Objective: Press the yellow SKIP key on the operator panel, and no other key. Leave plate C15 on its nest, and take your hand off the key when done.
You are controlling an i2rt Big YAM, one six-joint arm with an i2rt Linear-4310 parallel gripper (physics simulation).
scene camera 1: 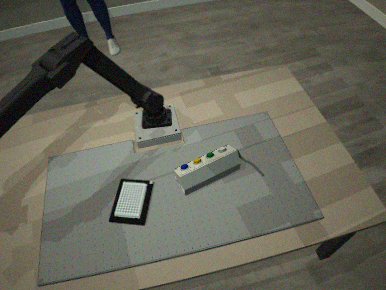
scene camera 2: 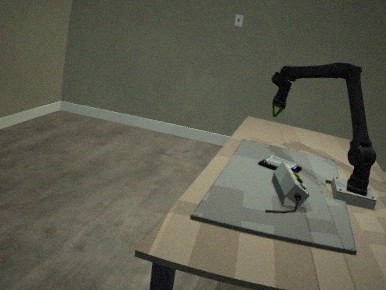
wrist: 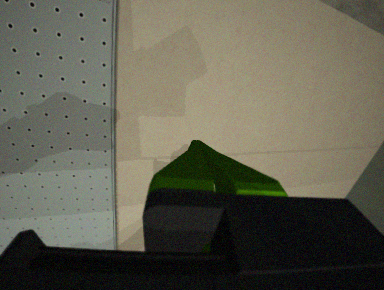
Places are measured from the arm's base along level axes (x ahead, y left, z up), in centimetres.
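Where they show: gripper, between the fingertips: point(scene camera 2: 274, 116) point(wrist: 195, 147); arm's base, origin of its link: point(scene camera 1: 157, 119) point(scene camera 2: 356, 188).
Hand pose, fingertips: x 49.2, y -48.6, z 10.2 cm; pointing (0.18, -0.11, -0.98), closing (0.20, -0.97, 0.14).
Note:
Each offset is from my fingertips to the top centre of the thing. "spot": to the spot under its first point. Level surfaces: height alone.
The operator panel {dy +66.3, dx -23.0, dz -4.8 cm} point(scene camera 1: 210, 172) point(scene camera 2: 289, 186) is a pale box standing on the grey mat, with a row of blue, yellow, green and whitish keys on top. The yellow key {dy +63.1, dx -24.1, dz -5.7 cm} point(scene camera 1: 197, 161) sits between the blue key {dy +58.5, dx -22.1, dz -5.7 cm} point(scene camera 1: 184, 166) and the green key {dy +67.7, dx -26.0, dz -5.7 cm} point(scene camera 1: 210, 155). The white plate {dy +39.4, dx -14.3, dz -10.5 cm} point(scene camera 1: 131, 200) point(scene camera 2: 274, 161) lies flat on its black nest {spot: dy +34.7, dx -7.3, dz -12.0 cm} point(scene camera 1: 116, 220), left of the panel in scene camera 1. My gripper point(scene camera 2: 274, 115) point(wrist: 195, 147) has green fingertips, is shut and empty, and hangs high above the table, away from the panel and plate. It does not show in scene camera 1.
The perforated grey mat {dz -13.1 cm} point(scene camera 1: 90, 250) point(scene camera 2: 225, 200) point(wrist: 60, 75) lies on the wooden table {dz -14.4 cm} point(scene camera 1: 300, 125) point(scene camera 2: 180, 220). A dark cable {spot: dy +83.5, dx -23.3, dz -12.4 cm} point(scene camera 1: 254, 166) point(scene camera 2: 281, 211) runs from the panel's end. The arm's base point(scene camera 1: 159, 137) point(scene camera 2: 367, 199) is at the mat's edge. A person's legs point(scene camera 1: 102, 20) show beyond the table in scene camera 1.

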